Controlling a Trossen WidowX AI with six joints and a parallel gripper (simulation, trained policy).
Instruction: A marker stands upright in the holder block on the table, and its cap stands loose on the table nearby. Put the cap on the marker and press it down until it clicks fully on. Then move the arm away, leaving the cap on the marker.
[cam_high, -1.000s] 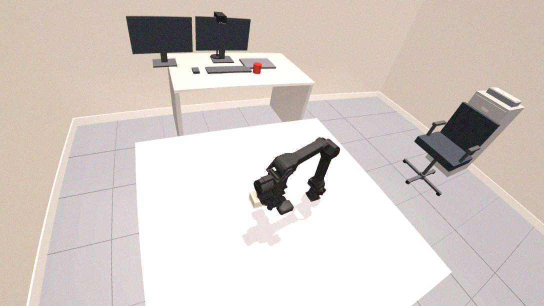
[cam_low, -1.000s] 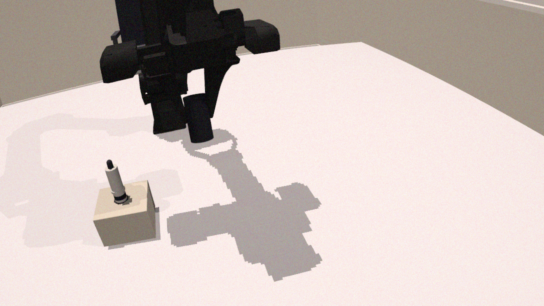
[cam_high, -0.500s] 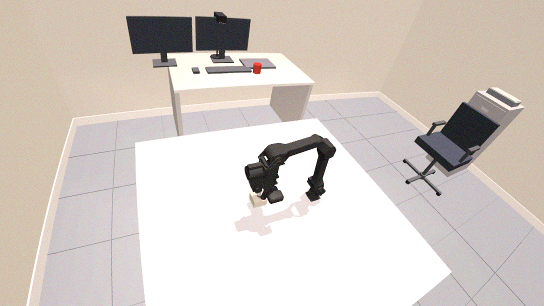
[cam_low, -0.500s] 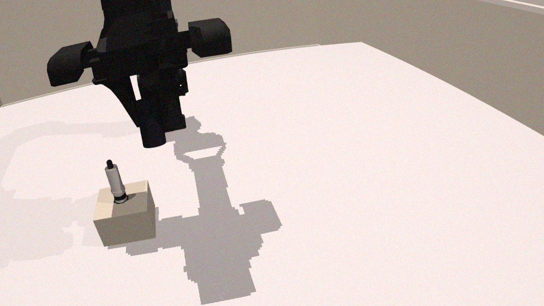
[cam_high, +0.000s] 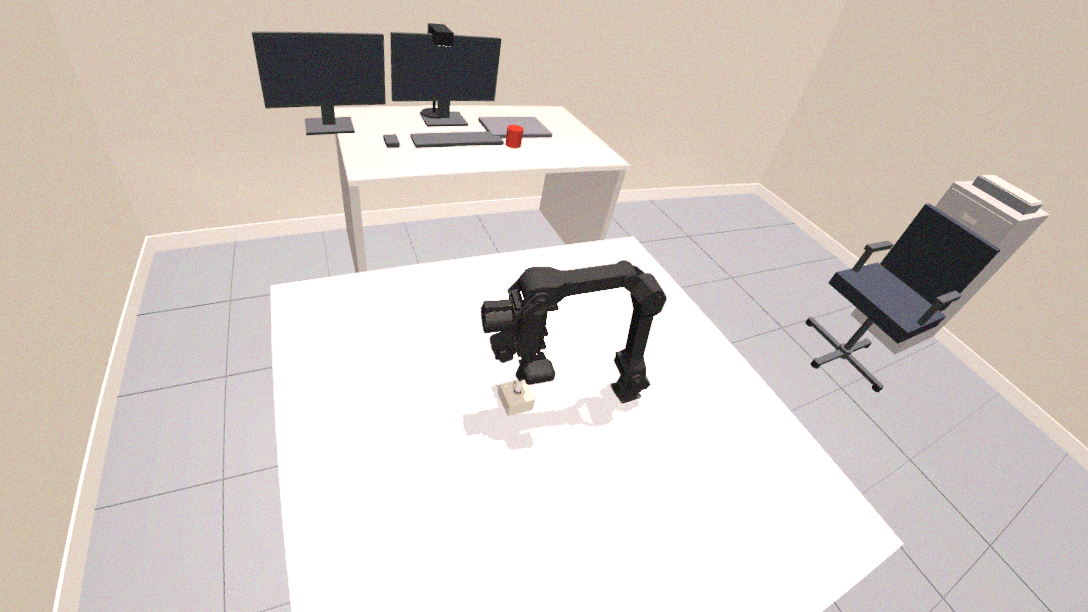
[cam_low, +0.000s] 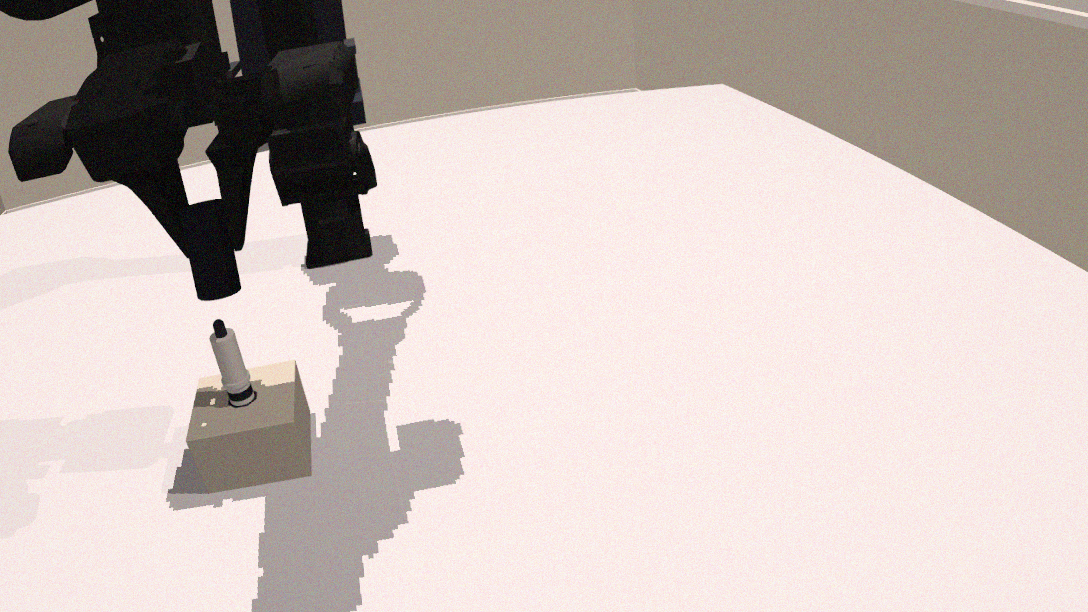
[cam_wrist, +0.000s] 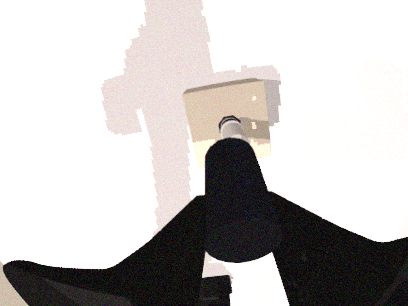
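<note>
The beige holder block lies 120 mm below my gripper tip, 10 mm to the right of it and 10 mm ahead of it. The rest, counted from my gripper tip: black cap: 10 mm ahead, 10 mm above.
</note>
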